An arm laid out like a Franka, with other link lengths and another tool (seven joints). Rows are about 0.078 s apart.
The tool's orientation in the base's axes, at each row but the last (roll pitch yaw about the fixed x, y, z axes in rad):
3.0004 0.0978 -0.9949
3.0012 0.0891 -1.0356
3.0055 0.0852 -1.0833
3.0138 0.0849 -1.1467
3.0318 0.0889 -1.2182
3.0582 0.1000 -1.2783
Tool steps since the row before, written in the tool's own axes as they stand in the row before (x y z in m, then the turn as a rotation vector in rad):
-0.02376 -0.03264 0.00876 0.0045 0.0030 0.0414
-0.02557 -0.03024 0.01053 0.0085 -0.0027 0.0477
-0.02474 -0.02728 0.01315 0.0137 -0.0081 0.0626
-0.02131 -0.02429 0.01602 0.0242 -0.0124 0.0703
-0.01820 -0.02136 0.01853 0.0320 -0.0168 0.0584
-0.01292 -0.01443 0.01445 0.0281 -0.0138 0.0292
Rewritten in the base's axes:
0.01249 0.03785 -0.01088 -0.0071 -0.0052 -0.0408
0.01083 0.03755 -0.01232 -0.0013 -0.0057 -0.0482
0.01009 0.03486 -0.01456 0.0035 -0.0075 -0.0641
0.01070 0.02989 -0.01711 0.0105 -0.0151 -0.0731
0.01112 0.02537 -0.01906 0.0188 -0.0214 -0.0625
0.00846 0.01760 -0.01423 0.0180 -0.0206 -0.0329

